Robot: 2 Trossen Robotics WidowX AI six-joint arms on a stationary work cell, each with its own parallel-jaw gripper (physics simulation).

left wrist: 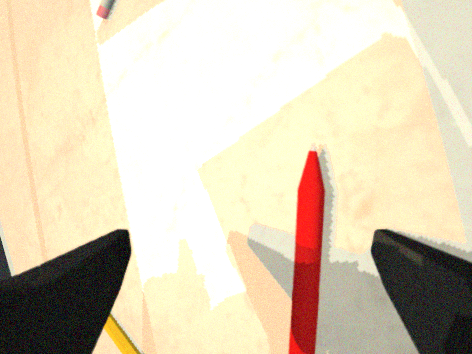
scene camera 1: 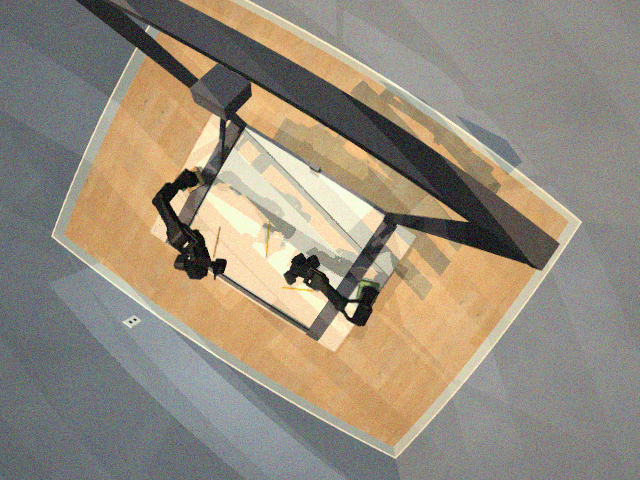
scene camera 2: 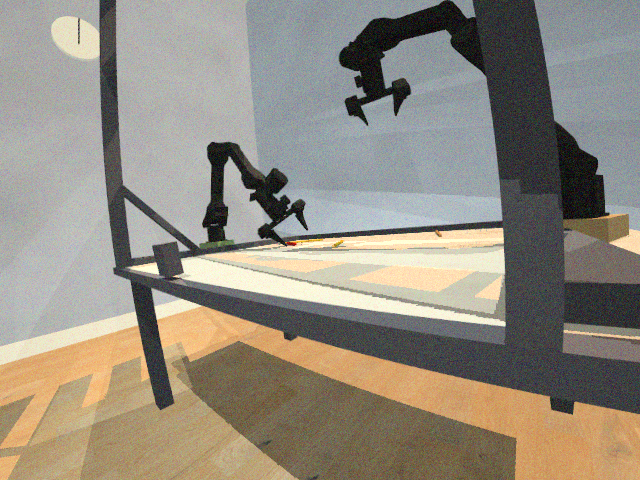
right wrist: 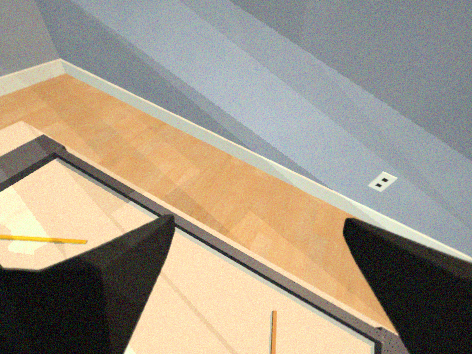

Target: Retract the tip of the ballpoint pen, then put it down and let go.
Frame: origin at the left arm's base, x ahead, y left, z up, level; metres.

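Seen in the pictures: left gripper, fingertip midpoint: (left wrist: 252,241) (scene camera 2: 297,238); right gripper, fingertip midpoint: (scene camera 1: 203,278) (scene camera 2: 381,120) (right wrist: 258,224); left arm's base, link origin: (scene camera 1: 368,292) (scene camera 2: 216,241); right arm's base, link origin: (scene camera 1: 191,179) (scene camera 2: 577,217).
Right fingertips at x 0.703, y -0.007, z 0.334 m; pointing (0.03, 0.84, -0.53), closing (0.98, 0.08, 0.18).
Offsets run from my right fingertips to a thing's top centre. "*": to the spot under its first point.
The red ballpoint pen @[* 0.320 m back, 0.057 m right, 0.362 m down] (left wrist: 309,215) lies on the table in the left wrist view, tapered end toward the top, with a small pale point showing at that end. Its rear part runs out of the bottom of the view. A bit of the red pen @[0.346 m back, 0.026 m right, 0.360 m down] (scene camera 2: 291,243) shows by the left fingers in scene camera 2. My left gripper (left wrist: 252,241) (scene camera 2: 295,236) (scene camera 1: 298,268) is open and empty, low over the pen, which lies between the fingers' lines, nearer the right-hand finger in the wrist view. My right gripper (right wrist: 258,224) (scene camera 2: 381,119) is open and empty, high above the table.
A yellow pencil @[0.145 m back, 0.145 m right, 0.363 m down] (scene camera 1: 267,240) lies mid-table. Another yellow pencil @[0.360 m back, 0.080 m left, 0.365 m down] (scene camera 1: 298,288) (left wrist: 122,335) lies near the left gripper. An orange pencil @[0.126 m ahead, 0.068 m right, 0.365 m down] (scene camera 1: 217,241) (right wrist: 274,332) lies near the right arm. A dark frame edge (right wrist: 280,275) borders the table, and dark beams cross above it.
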